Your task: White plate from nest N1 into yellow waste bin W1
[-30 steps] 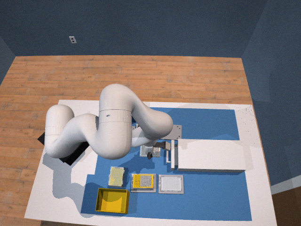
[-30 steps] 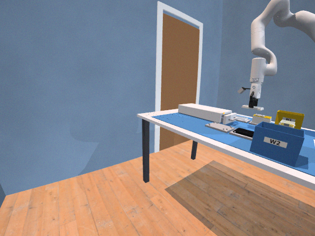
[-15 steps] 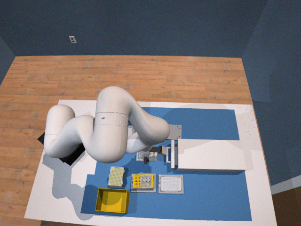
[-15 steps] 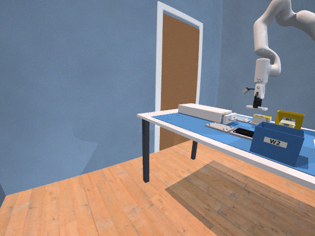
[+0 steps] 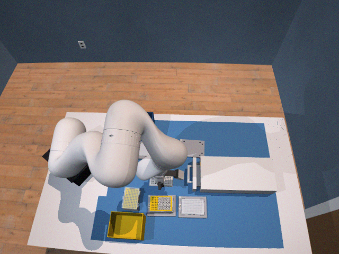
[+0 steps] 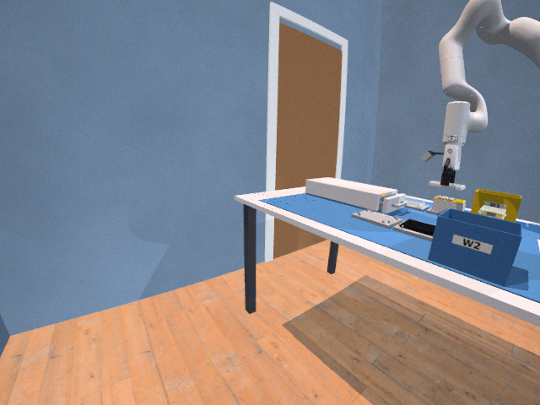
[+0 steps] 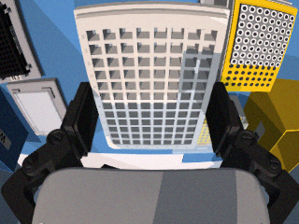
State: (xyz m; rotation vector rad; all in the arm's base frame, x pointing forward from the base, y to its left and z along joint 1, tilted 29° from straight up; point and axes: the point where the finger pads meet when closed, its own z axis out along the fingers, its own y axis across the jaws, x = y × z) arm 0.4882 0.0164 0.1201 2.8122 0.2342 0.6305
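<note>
Now: the yellow bin W1 15 cm behind my hand, 27 cm to the right of it and 12 cm below it. Round my hand: black plate (3 cm behind, 25 cm to the left, 14 cm below); then cooler drawer (30 cm ahead, 10 cm to the left, 14 cm below); then white plate (1 cm below).
</note>
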